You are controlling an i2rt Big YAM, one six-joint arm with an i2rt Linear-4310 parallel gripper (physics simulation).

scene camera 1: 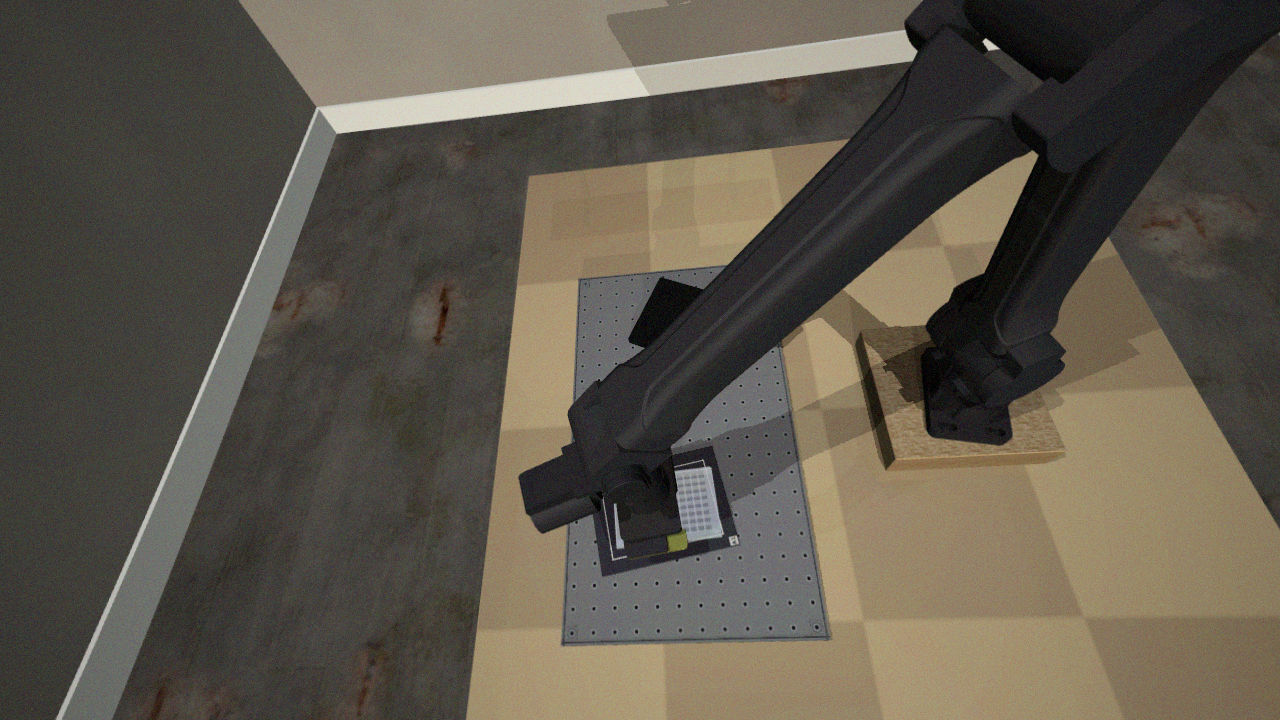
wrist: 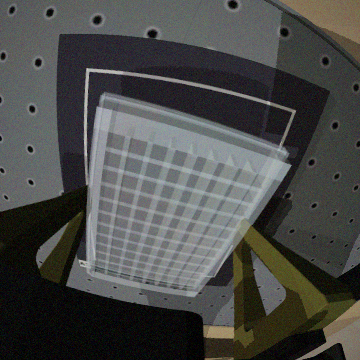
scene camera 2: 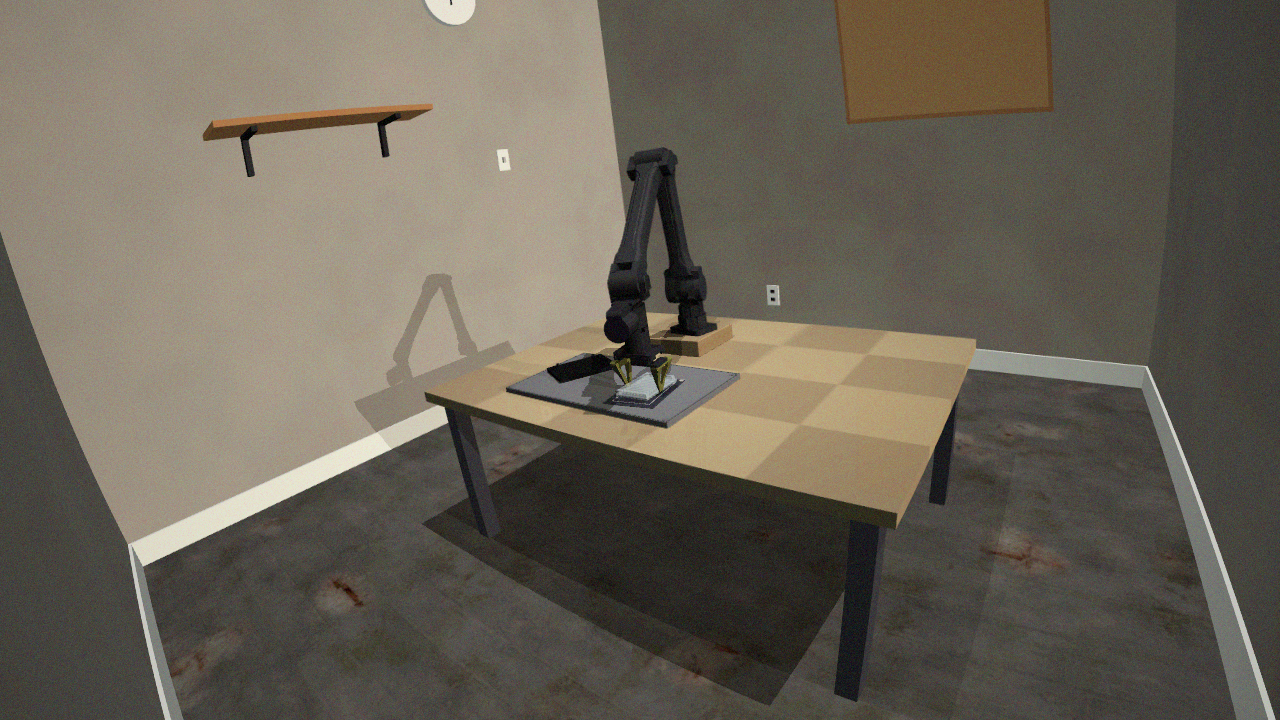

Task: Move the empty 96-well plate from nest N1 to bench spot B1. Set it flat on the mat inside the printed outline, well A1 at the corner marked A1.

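Places are measured from the arm's base along level axes (x left, y ahead, z down), in millimetres.
Pixels of known places: gripper, fingertip midpoint: [scene camera 1: 658, 508] [wrist: 166, 211] [scene camera 2: 644, 389]; arm's base at its link origin: [scene camera 1: 961, 396] [scene camera 2: 693, 330].
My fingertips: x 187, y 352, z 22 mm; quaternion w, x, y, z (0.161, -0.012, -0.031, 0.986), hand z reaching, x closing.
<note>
Ahead of a thing's pixels: the offset from my fingertips to its middle. "pt": to the spot under its first point. Level surfaces: height alone.
The clear 96-well plate {dx -2, dy -8, dz -6 mm} [scene camera 1: 699, 503] [scene camera 2: 642, 389] [wrist: 171, 200] is at the dark mat {dz +5 mm} [scene camera 1: 626, 559] [wrist: 71, 89], over its white printed outline {pt dx +31, dy +60, dz +5 mm} [wrist: 178, 82]. In the wrist view its near left corner is beside the small A1 mark {dx +23, dy -95, dz +5 mm} [wrist: 83, 263]. Its right side lies skewed across the outline. I cannot tell whether it rests on the mat or hangs just above it. My gripper [scene camera 1: 669, 506] [scene camera 2: 642, 375] [wrist: 166, 211] is shut on the plate. One olive finger is on each long side.
The mat lies on a grey perforated board [scene camera 1: 697, 600] [scene camera 2: 706, 380] [wrist: 28, 53] on the checkered table {dz +20 mm} [scene camera 1: 985, 555] [scene camera 2: 805, 420]. A black nest {dx -274, dy -9, dz -4 mm} [scene camera 1: 662, 305] [scene camera 2: 577, 367] sits at the board's far end. The arm's base stands on a wooden block [scene camera 1: 975, 443] [scene camera 2: 706, 342].
</note>
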